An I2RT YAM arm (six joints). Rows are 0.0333 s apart.
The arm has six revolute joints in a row. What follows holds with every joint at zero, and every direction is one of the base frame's.
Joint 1 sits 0.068 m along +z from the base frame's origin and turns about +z.
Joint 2 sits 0.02 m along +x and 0.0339 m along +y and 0.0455 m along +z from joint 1 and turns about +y.
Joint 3 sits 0.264 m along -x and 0.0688 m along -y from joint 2 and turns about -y.
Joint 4 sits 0.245 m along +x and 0.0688 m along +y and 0.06 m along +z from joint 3 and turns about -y.
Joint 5 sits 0.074 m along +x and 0.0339 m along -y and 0.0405 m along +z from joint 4 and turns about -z.
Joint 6 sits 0.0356 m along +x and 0.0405 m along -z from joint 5 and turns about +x.
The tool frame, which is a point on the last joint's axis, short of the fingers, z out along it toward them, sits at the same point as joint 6; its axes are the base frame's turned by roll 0, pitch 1.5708 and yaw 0 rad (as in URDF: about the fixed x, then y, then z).
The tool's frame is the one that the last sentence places.
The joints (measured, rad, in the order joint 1, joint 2, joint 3, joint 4, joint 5, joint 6), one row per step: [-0.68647 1.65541 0.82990 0.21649 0.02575 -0.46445]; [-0.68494 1.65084 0.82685 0.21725 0.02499 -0.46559]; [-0.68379 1.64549 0.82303 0.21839 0.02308 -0.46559]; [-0.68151 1.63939 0.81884 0.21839 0.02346 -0.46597]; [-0.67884 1.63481 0.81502 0.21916 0.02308 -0.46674]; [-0.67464 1.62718 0.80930 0.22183 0.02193 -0.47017]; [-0.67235 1.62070 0.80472 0.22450 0.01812 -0.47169]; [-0.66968 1.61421 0.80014 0.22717 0.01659 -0.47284]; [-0.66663 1.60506 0.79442 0.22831 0.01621 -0.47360]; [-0.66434 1.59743 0.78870 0.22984 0.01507 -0.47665]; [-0.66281 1.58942 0.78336 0.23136 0.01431 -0.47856]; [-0.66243 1.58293 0.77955 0.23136 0.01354 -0.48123]
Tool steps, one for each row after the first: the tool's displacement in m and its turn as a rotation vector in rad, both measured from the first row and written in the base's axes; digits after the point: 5 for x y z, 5 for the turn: [-0.00031 0.00096 0.00062 -0.00181 -0.00142 0.00280]; [-0.00081 0.00197 0.00129 -0.00266 -0.00418 0.00552]; [-0.00128 0.00333 0.00199 -0.00427 -0.00532 0.00771]; [-0.00148 0.00467 0.00236 -0.00554 -0.00624 0.01113]; [-0.00171 0.00673 0.00330 -0.01005 -0.00837 0.01822]; [-0.00205 0.00816 0.00421 -0.01222 -0.01248 0.02450]; [-0.00238 0.00963 0.00511 -0.01515 -0.01597 0.02908]; [-0.00304 0.01147 0.00635 -0.01832 -0.01927 0.03287]; [-0.00377 0.01306 0.00713 -0.02191 -0.02074 0.03781]; [-0.00462 0.01440 0.00813 -0.02542 -0.02326 0.04102]; [-0.00546 0.01525 0.00897 -0.02848 -0.02418 0.04352]
